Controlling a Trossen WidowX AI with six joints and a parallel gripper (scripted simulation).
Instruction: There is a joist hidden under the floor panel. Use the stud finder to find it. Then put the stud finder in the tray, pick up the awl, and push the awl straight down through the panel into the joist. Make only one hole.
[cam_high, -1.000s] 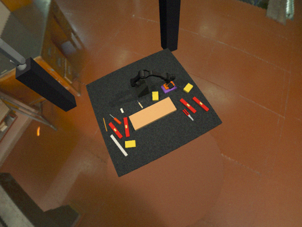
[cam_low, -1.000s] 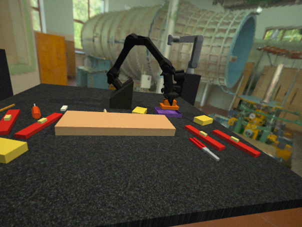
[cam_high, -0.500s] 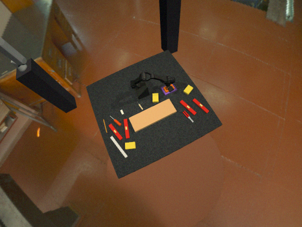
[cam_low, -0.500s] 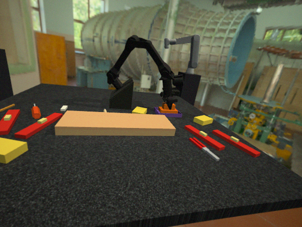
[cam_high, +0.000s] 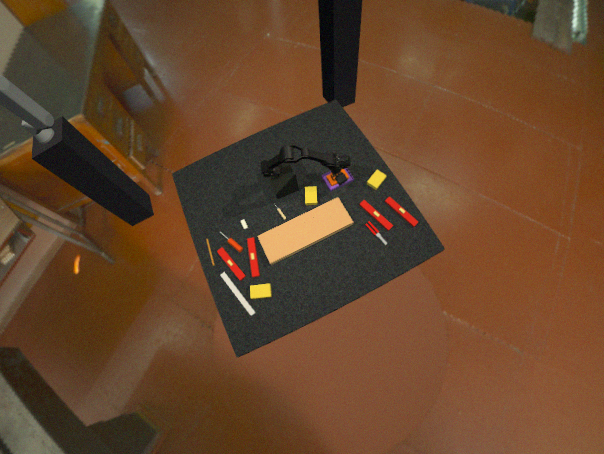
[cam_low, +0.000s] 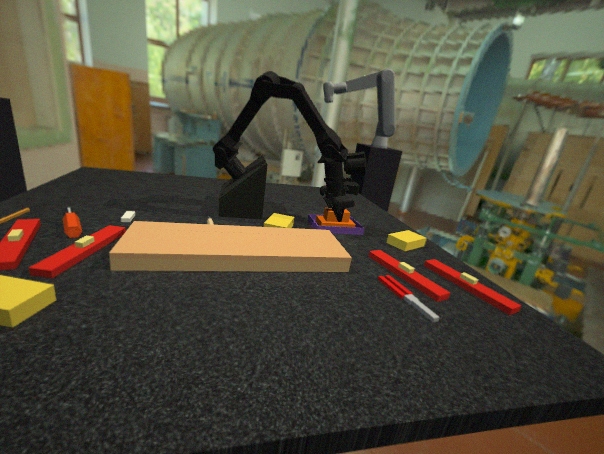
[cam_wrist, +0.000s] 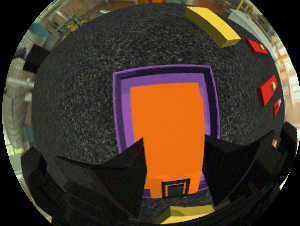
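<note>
The orange stud finder lies 20 mm to the right of my gripper tip and 20 mm above it. Also, from my gripper tip: small white block (10 mm ahead, 640 mm to the right, 20 mm below); awl (30 mm ahead, 420 mm to the right, 20 mm below); purple tray (10 mm to the right, 20 mm below).
</note>
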